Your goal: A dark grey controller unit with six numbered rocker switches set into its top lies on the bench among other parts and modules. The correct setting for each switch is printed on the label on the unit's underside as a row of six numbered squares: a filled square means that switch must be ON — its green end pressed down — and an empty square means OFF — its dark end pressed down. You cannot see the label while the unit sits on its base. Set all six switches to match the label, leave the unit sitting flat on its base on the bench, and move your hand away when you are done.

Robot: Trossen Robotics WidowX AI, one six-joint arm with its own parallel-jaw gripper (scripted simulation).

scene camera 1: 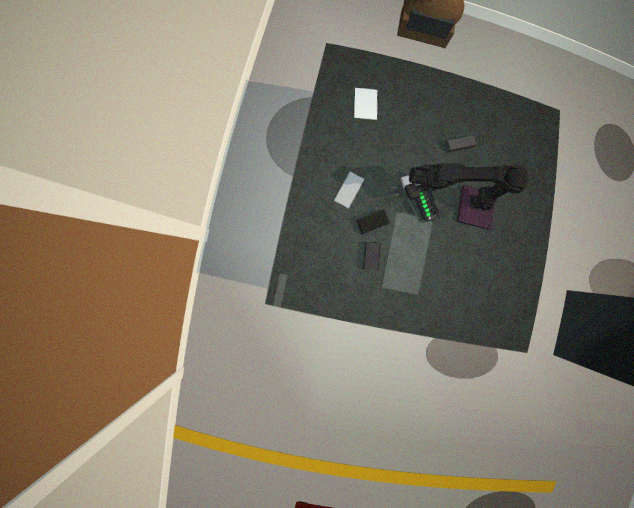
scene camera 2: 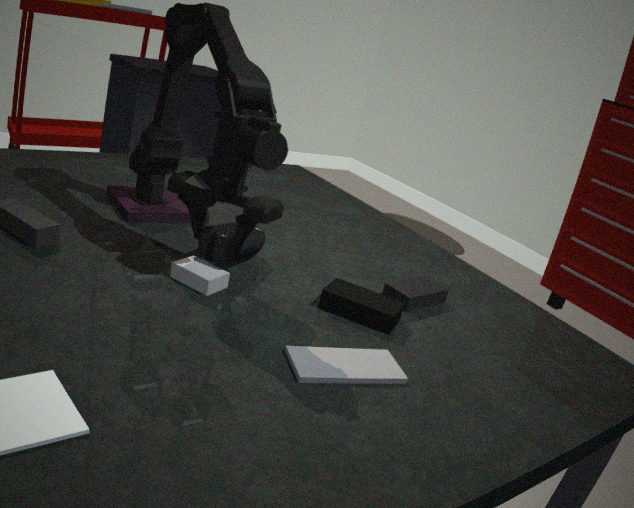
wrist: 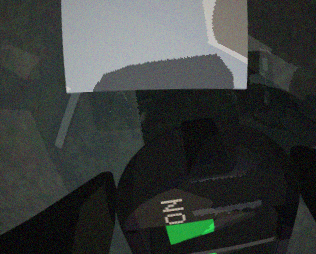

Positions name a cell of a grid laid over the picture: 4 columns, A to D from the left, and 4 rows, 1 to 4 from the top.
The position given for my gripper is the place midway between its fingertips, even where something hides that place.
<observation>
I see my gripper (scene camera 2: B2).
My gripper also shows in the wrist view (wrist: C3).
</observation>
